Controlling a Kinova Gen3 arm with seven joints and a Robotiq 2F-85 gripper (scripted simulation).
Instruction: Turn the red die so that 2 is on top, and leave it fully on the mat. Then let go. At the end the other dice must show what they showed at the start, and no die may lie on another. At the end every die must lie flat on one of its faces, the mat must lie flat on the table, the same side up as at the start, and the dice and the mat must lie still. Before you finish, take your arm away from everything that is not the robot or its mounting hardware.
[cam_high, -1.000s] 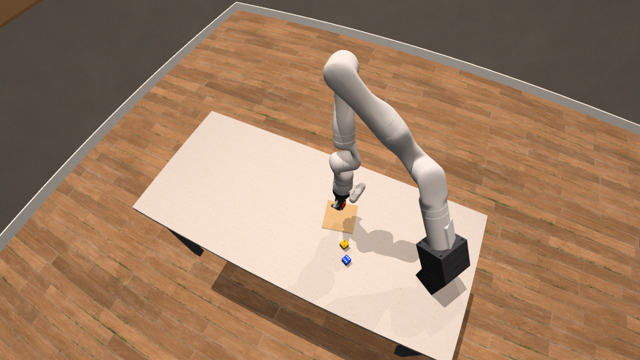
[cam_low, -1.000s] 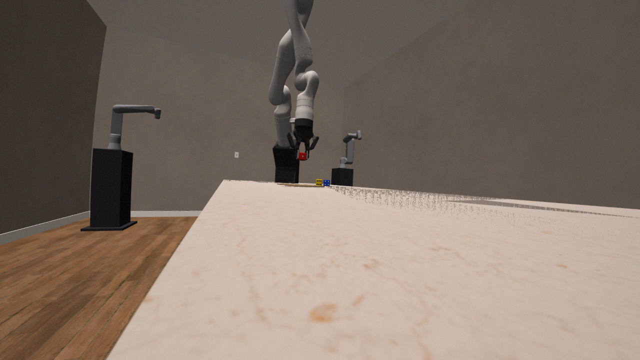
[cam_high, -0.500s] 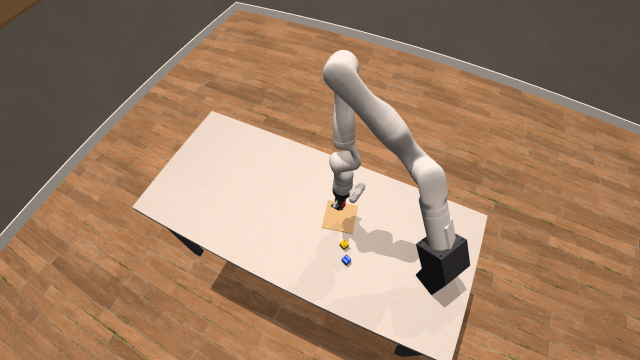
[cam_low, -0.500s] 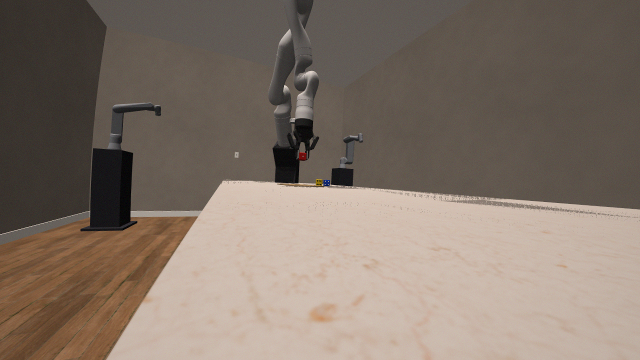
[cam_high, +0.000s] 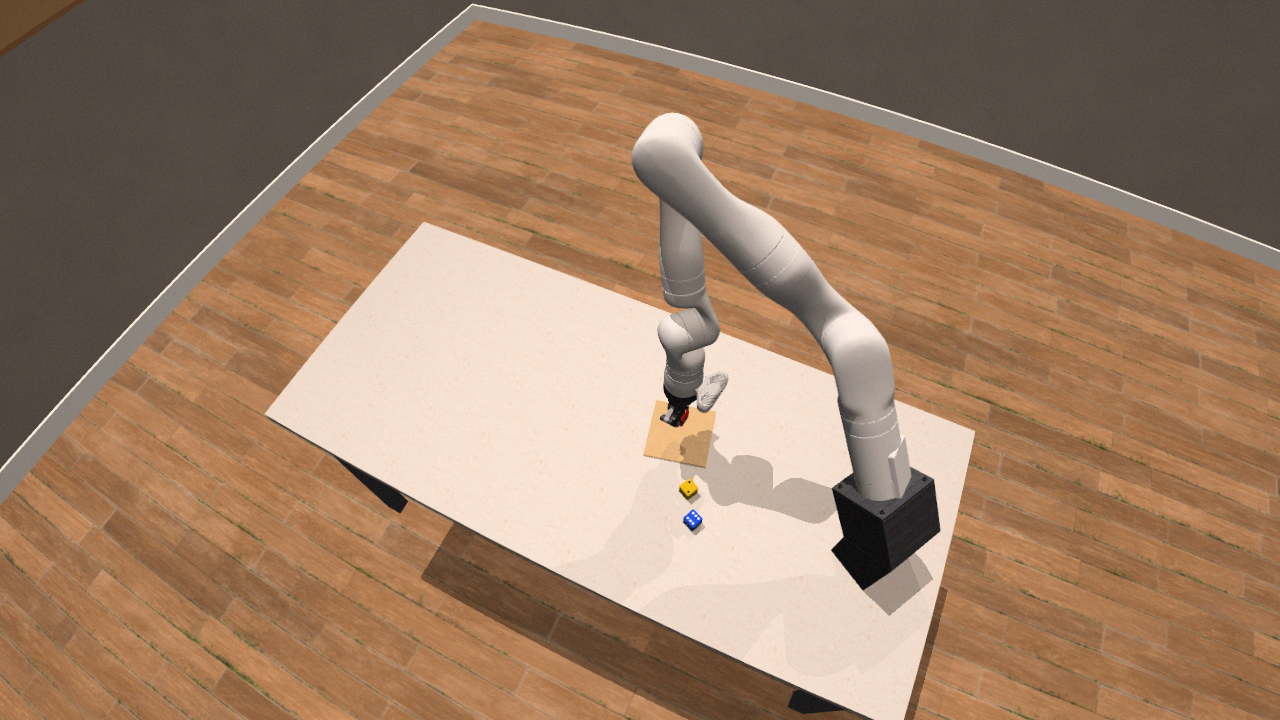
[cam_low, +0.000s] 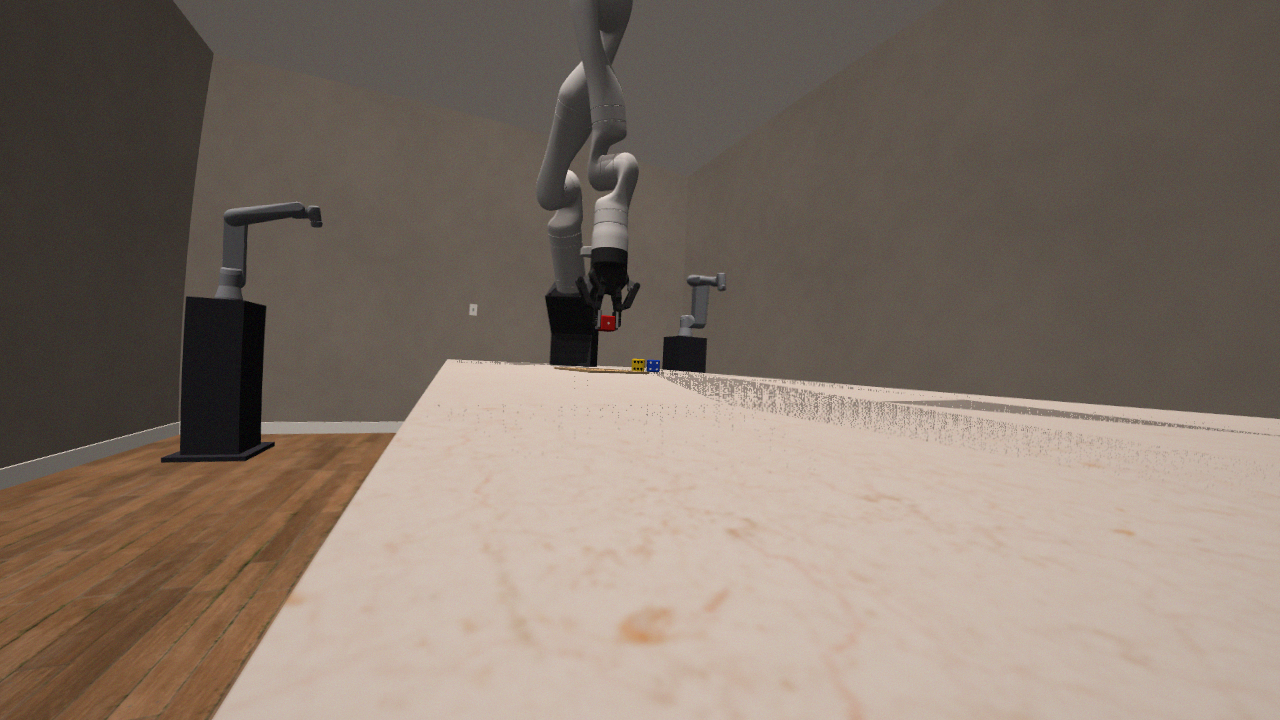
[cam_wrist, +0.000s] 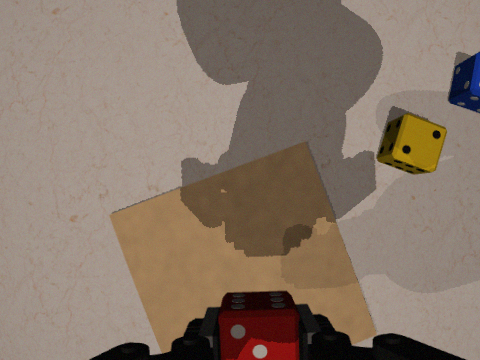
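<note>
Now: hand 1 cm to the left of the tan mat and 10 cm above it. From my hand the other things lie so: blue die (11 cm behind, 17 cm to the left, 9 cm below); then yellow die (8 cm behind, 11 cm to the left, 9 cm below); then red die (1 cm below).
</note>
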